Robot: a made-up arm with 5 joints. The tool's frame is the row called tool.
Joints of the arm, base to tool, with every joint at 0 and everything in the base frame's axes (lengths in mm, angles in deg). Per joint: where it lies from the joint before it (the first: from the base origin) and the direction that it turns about. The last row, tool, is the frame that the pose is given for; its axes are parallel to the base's.
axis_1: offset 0 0 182.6 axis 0 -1 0
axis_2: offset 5.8 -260.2 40.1 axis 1 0 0
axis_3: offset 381.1 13.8 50.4 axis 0 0 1
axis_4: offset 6.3 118.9 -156.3 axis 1 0 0
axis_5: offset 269.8 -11 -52.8 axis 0 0 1
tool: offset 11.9 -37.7 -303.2
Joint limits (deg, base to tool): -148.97..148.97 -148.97..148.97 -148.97..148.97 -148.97..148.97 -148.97..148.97
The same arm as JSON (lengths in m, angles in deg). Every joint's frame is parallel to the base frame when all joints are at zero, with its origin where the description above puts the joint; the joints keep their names.
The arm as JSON. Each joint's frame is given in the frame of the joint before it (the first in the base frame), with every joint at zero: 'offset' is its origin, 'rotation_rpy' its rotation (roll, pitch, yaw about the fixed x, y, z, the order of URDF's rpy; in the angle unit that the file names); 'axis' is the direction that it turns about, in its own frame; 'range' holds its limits. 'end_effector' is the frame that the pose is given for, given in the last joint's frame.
{"length_unit": "m", "angle_unit": "deg", "chain": [
  {"id": "axis_1", "offset": [0.0, 0.0, 0.1826], "rotation_rpy": [0.0, 0.0, 0.0], "axis": [0.0, -1.0, 0.0], "range": [-148.97, 148.97]},
  {"id": "axis_2", "offset": [0.0058, -0.2602, 0.0401], "rotation_rpy": [0.0, 0.0, 0.0], "axis": [1.0, 0.0, 0.0], "range": [-148.97, 148.97]},
  {"id": "axis_3", "offset": [0.3811, 0.0138, 0.0504], "rotation_rpy": [0.0, 0.0, 0.0], "axis": [0.0, 0.0, 1.0], "range": [-148.97, 148.97]},
  {"id": "axis_4", "offset": [0.0063, 0.1189, -0.1563], "rotation_rpy": [0.0, 0.0, 0.0], "axis": [1.0, 0.0, 0.0], "range": [-148.97, 148.97]},
  {"id": "axis_5", "offset": [0.2698, -0.011, -0.0528], "rotation_rpy": [0.0, 0.0, 0.0], "axis": [0.0, 0.0, 1.0], "range": [-148.97, 148.97]}
], "end_effector": {"offset": [0.0119, -0.0377, -0.3032], "rotation_rpy": [0.0, 0.0, 0.0]}}

